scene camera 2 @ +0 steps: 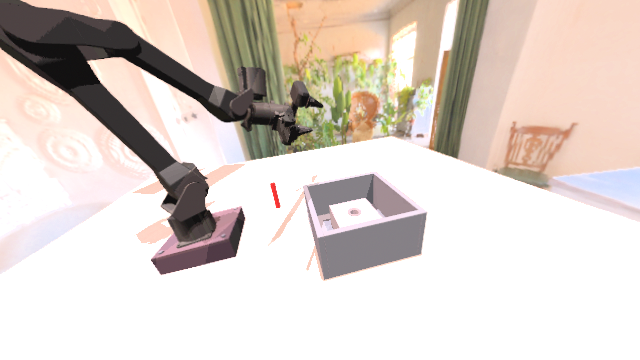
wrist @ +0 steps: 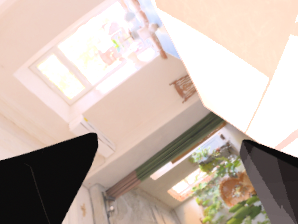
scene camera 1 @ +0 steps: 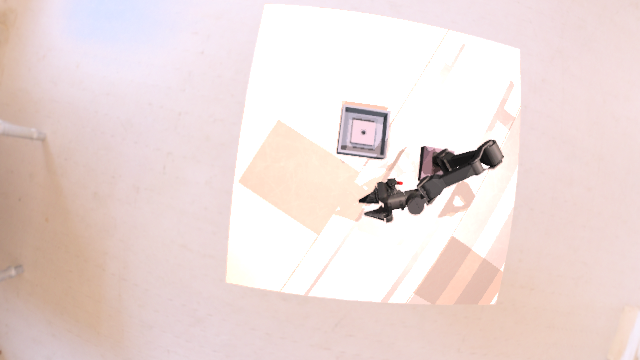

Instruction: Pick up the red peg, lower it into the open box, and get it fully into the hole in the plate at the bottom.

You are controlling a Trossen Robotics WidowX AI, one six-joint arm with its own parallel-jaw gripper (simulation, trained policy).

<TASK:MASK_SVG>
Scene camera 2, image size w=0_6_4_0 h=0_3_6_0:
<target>my gripper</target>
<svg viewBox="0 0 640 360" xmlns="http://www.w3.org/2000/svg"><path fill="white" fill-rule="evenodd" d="M301 80L293 82L290 92L293 101L291 106L287 102L284 105L275 104L274 101L268 103L270 106L269 125L272 127L272 130L279 132L280 140L284 145L291 145L291 143L297 140L298 136L313 131L312 128L296 124L295 115L298 107L303 108L305 106L306 109L308 107L324 107L309 95Z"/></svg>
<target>grey box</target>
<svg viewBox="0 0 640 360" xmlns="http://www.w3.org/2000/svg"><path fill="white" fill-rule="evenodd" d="M428 211L375 171L303 185L308 219L324 281L374 266L386 265L389 262L398 262L422 255ZM382 217L377 220L333 229L329 206L366 198Z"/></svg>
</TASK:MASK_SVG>
